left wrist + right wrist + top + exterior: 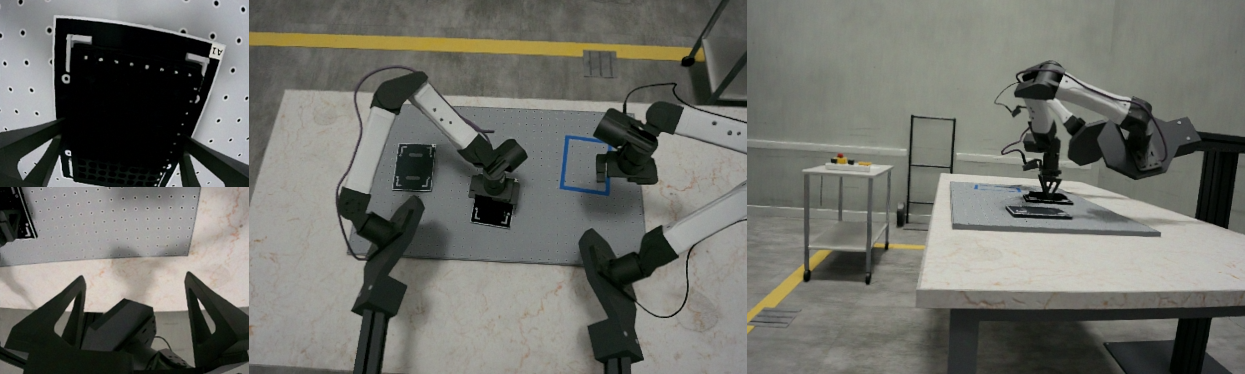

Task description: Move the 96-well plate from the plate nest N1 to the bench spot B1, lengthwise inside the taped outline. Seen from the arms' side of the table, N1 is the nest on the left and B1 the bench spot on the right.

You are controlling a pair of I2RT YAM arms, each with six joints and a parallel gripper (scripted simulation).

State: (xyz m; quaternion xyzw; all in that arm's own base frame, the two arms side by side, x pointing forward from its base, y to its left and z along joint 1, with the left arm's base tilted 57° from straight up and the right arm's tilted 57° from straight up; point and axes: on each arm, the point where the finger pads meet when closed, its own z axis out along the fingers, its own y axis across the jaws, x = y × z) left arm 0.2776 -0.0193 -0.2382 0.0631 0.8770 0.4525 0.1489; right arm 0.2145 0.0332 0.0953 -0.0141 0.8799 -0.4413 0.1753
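Right now the black 96-well plate is right at my left hand. From my left hand the other things lie so: nest N1: 270 mm to the left, 70 mm ahead, 20 mm below; black nest: 20 mm below; grey perforated board: 80 mm ahead, 30 mm below, 10 mm to the right.
Now: right hand 20 mm past the black 96-well plate, 310 mm to the right of it and 220 mm above it. The rest, counted from my right hand: nest N1: 50 mm ahead, 580 mm to the left, 230 mm below; then black nest: 20 mm behind, 310 mm to the left, 230 mm below; then grey perforated board: 60 mm ahead, 310 mm to the left, 240 mm below.
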